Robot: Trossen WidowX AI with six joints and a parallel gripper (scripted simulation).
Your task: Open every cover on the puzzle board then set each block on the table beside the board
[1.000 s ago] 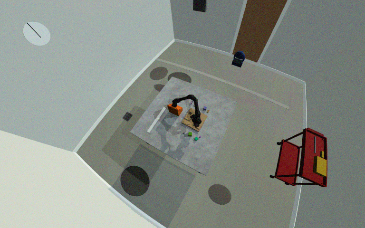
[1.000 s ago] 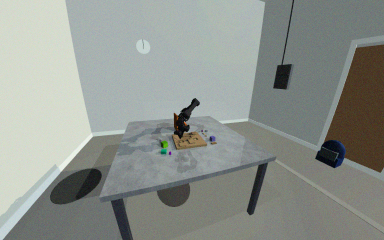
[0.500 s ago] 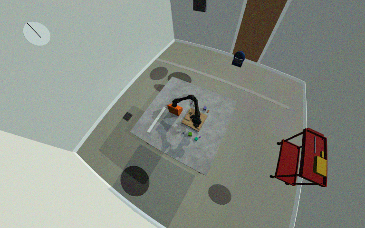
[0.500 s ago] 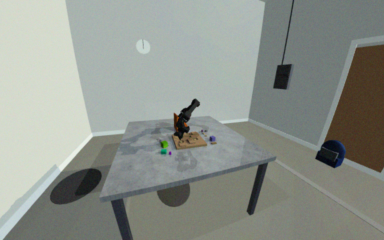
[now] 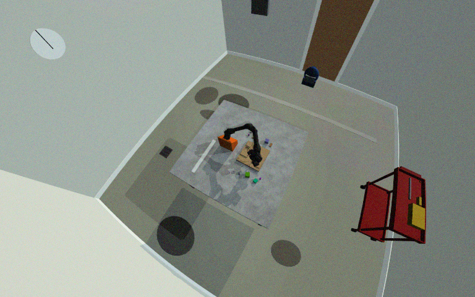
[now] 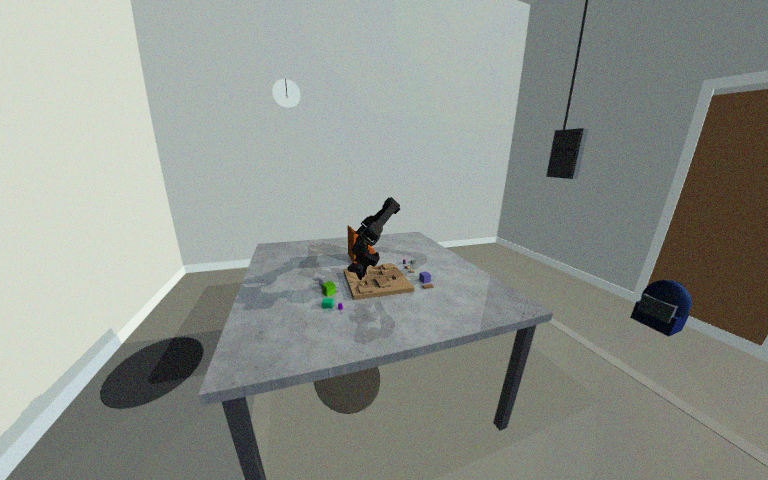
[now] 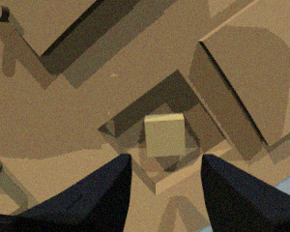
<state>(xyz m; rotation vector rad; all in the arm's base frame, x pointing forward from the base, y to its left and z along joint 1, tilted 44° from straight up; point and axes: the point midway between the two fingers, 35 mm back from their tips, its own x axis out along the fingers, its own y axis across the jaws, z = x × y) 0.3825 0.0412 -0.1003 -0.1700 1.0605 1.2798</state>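
Now: gripper tip 3 cm short of the green block, 16 cm to the left of it and 2 cm above it. Round my gripper tip: small brown piece 6 cm ahead, 32 cm to the left, 4 cm below; then teal block 14 cm ahead, 17 cm to the right, 3 cm below; then small purple block 17 cm ahead, 12 cm to the right, 3 cm below.
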